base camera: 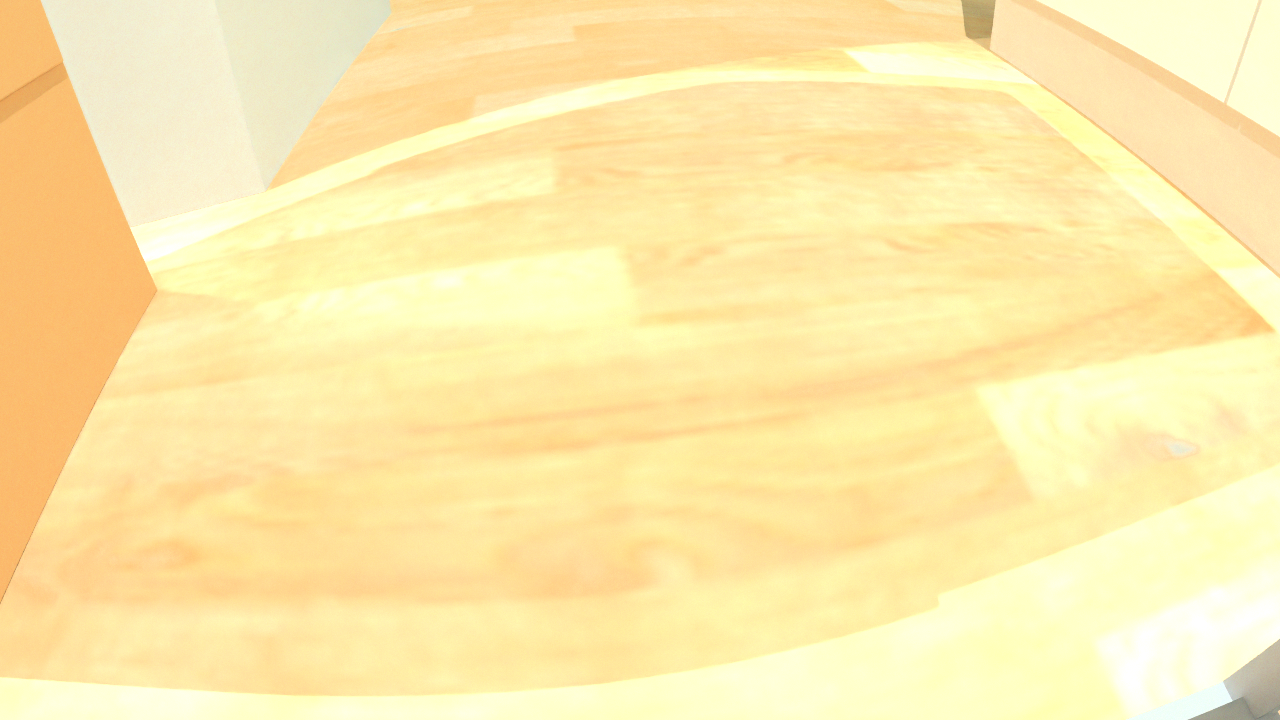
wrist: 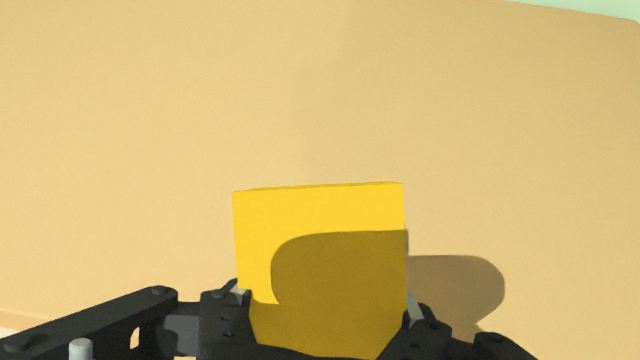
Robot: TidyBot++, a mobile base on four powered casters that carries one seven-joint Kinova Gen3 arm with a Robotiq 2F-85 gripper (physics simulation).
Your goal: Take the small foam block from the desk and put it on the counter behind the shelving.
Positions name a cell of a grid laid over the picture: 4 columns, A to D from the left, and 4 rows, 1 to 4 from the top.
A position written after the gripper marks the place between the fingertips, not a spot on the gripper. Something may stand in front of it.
In view: the gripper (wrist: C4), a yellow foam block (wrist: C3) and a cream cabinet counter (base camera: D1).
The cream cabinet counter shows as well in the wrist view (wrist: D2). The base camera view does not show the yellow foam block: it is out of frame.
